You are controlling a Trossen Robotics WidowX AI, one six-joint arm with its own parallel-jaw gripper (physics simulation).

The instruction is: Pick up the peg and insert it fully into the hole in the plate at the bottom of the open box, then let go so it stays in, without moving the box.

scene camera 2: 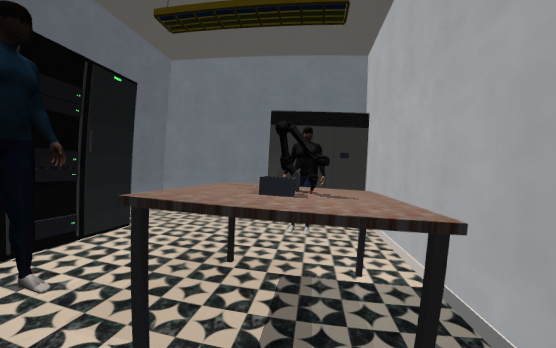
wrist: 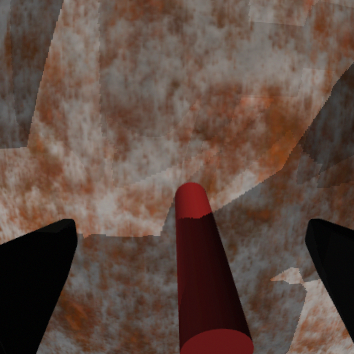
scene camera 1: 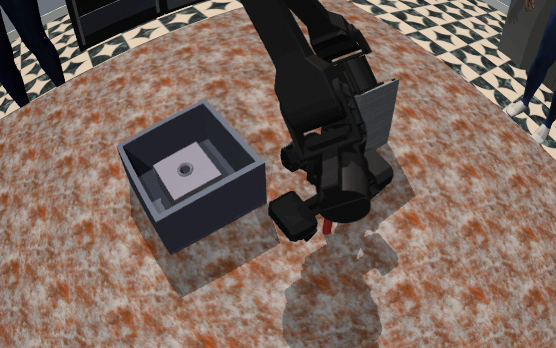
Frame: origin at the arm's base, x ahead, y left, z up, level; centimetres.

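Seen in the pictures: gripper, fingertip midpoint: point(scene camera 2: 312, 190) point(wrist: 194, 231) point(scene camera 1: 329, 224); arm's base, origin of the base link: point(scene camera 2: 294, 172) point(scene camera 1: 363, 91).
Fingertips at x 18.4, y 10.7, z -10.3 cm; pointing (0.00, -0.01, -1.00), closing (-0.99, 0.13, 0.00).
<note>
Offsets run from my fingertips to a thing's middle. "spot": to the spot under its first point. Level surfaces: height alone.
The red peg {dx -0.1, dy -0.4, dz +1.6 cm} point(scene camera 1: 327, 226) point(scene camera 2: 311, 191) point(wrist: 207, 280) stands upright on the table, its upper part hidden by the gripper in scene camera 1. My gripper point(scene camera 1: 340, 217) point(scene camera 2: 313, 182) point(wrist: 194, 231) is open over the peg. In the wrist view the peg shows between the two spread fingers, with a gap on each side. The open dark grey-blue box {dx +11.8, dy -21.4, dz +2.5 cm} point(scene camera 1: 220, 210) point(scene camera 2: 276, 186) stands to the left of the gripper in scene camera 1. A pale plate {dx +11.8, dy -21.4, dz +1.1 cm} point(scene camera 1: 202, 160) lies at its bottom, with a round, empty hole {spot: dx +11.4, dy -22.2, dz +2.5 cm} point(scene camera 1: 185, 169) near its middle.
An upright grey panel point(scene camera 1: 378, 115) stands behind and right of the gripper in scene camera 1, close to the arm. The box's raised walls surround the plate. The table {dz -2.4 cm} point(scene camera 1: 75, 250) point(scene camera 2: 240, 202) bears shadows of the arm and box. People stand beyond the table.
</note>
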